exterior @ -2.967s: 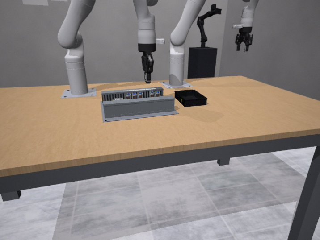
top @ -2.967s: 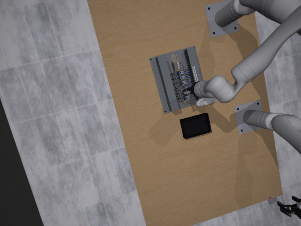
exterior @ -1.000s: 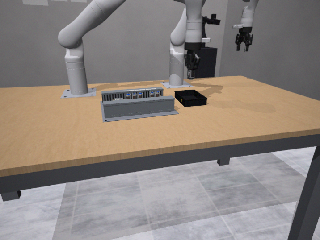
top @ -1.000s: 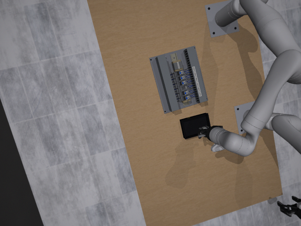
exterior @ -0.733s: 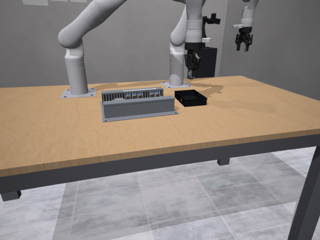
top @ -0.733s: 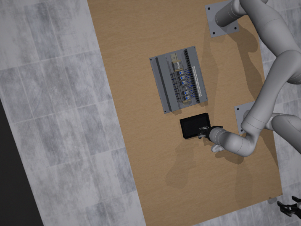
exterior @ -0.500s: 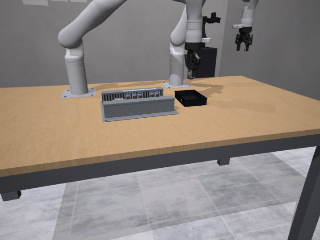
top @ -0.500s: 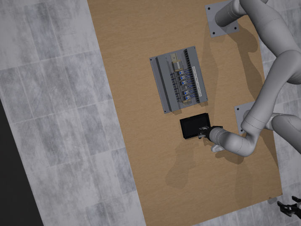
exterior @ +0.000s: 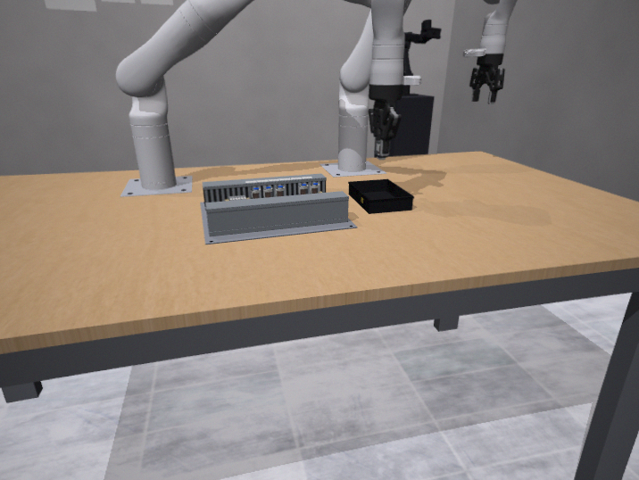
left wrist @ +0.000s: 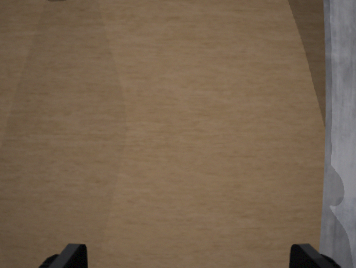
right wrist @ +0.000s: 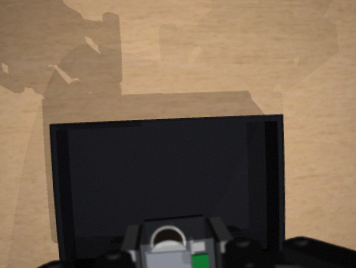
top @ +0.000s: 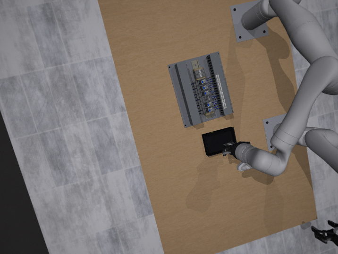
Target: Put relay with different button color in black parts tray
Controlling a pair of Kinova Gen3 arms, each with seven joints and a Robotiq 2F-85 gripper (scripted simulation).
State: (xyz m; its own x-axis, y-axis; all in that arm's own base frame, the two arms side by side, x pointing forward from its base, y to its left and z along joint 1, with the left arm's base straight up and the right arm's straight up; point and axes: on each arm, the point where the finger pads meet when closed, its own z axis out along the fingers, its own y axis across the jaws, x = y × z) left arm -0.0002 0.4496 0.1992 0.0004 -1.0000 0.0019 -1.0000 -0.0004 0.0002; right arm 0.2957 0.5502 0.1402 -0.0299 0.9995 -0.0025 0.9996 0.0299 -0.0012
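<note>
Now: right hand 1 cm above the green-button relay. Also, from my right hand: relay panel (28 cm to the right, 11 cm below); then black parts tray (12 cm below).
</note>
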